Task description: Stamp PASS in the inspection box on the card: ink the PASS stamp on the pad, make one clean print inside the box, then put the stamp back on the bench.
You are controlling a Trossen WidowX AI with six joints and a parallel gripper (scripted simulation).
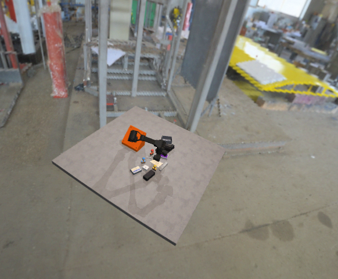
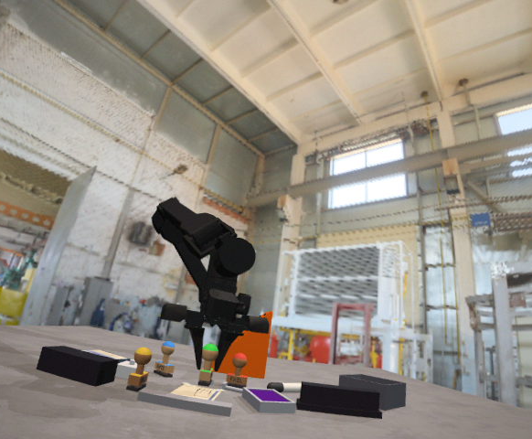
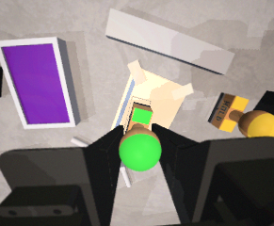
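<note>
My gripper tip is now 1 cm to the left of the cream card and 4 cm above it. The rest, counted from my gripper tip: grey bar 8 cm ahead, 3 cm to the right, 3 cm below; then yellow-knobbed stamp 2 cm ahead, 11 cm to the right, 2 cm below; then green-knobbed stamp right at my gripper tip.
</note>
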